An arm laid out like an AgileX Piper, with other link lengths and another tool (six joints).
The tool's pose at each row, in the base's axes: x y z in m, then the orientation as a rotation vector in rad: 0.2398, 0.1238, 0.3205, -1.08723, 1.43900, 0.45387; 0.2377, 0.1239, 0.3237, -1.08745, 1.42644, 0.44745; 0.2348, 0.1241, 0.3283, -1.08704, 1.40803, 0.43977; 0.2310, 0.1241, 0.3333, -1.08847, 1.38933, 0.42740; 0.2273, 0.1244, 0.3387, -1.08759, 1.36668, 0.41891; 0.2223, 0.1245, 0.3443, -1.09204, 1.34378, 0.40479; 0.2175, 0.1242, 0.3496, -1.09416, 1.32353, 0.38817; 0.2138, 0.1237, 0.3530, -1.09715, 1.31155, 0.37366; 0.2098, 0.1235, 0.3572, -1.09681, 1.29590, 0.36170; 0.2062, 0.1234, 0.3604, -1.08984, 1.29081, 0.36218; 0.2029, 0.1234, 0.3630, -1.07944, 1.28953, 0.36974
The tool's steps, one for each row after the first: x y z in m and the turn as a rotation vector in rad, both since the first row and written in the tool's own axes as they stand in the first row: -0.0033, 0.0007, -0.0018, 0.00435, -0.00802, -0.00983; -0.0081, 0.0017, -0.0042, 0.01015, -0.02057, -0.02299; -0.0133, 0.0033, -0.0073, 0.01750, -0.03112, -0.03976; -0.0190, 0.0047, -0.0103, 0.02420, -0.04693, -0.05537; -0.0250, 0.0070, -0.0142, 0.03058, -0.05897, -0.07674; -0.0305, 0.0091, -0.0182, 0.03991, -0.06890, -0.09714; -0.0340, 0.0108, -0.0214, 0.04701, -0.07248, -0.11264; -0.0385, 0.0126, -0.0246, 0.05499, -0.08112, -0.12708; -0.0419, 0.0145, -0.0274, 0.05974, -0.08814, -0.12618; -0.0449, 0.0164, -0.0298, 0.06248, -0.09587, -0.11780
